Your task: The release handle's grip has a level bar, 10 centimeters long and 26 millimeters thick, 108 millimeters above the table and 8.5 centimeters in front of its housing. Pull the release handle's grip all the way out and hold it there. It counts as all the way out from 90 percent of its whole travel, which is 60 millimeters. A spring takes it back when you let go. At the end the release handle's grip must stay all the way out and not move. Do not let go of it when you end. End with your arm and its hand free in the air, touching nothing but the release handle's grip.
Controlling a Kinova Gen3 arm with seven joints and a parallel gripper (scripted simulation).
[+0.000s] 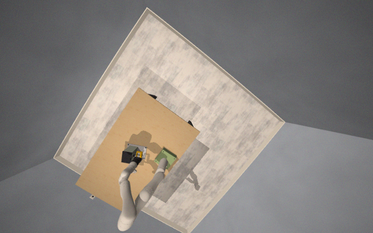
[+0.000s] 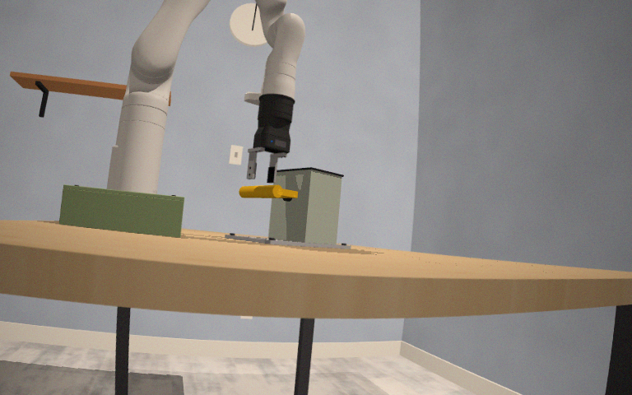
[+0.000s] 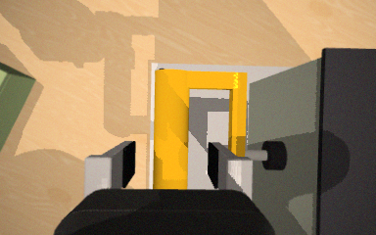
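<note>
The grey base plate lies 80 mm ahead of my hand, 40 mm to the left of it and 140 mm below it.
</note>
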